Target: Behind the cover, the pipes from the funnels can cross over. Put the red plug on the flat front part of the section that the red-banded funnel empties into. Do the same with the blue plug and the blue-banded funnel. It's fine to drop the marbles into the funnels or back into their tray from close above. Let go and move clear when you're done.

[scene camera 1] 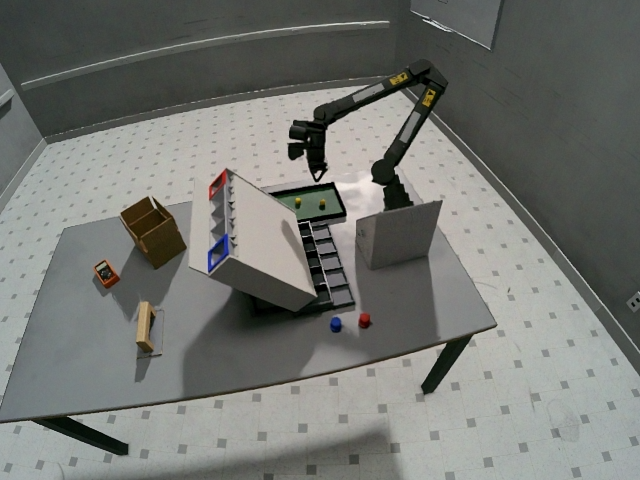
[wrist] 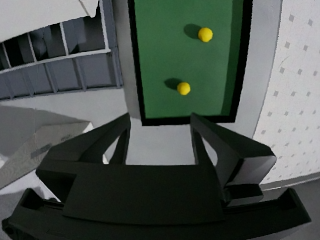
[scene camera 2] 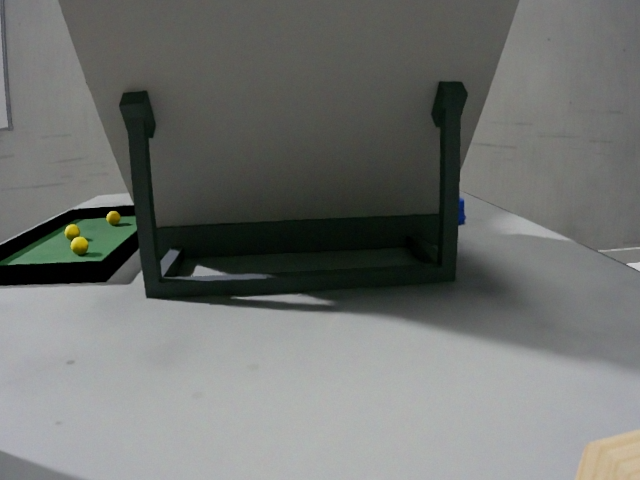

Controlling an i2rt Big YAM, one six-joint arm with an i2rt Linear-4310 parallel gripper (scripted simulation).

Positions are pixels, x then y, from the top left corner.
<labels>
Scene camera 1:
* cardboard box: 162,242
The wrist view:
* my gripper: 160,118
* green marble tray: 166,49
</labels>
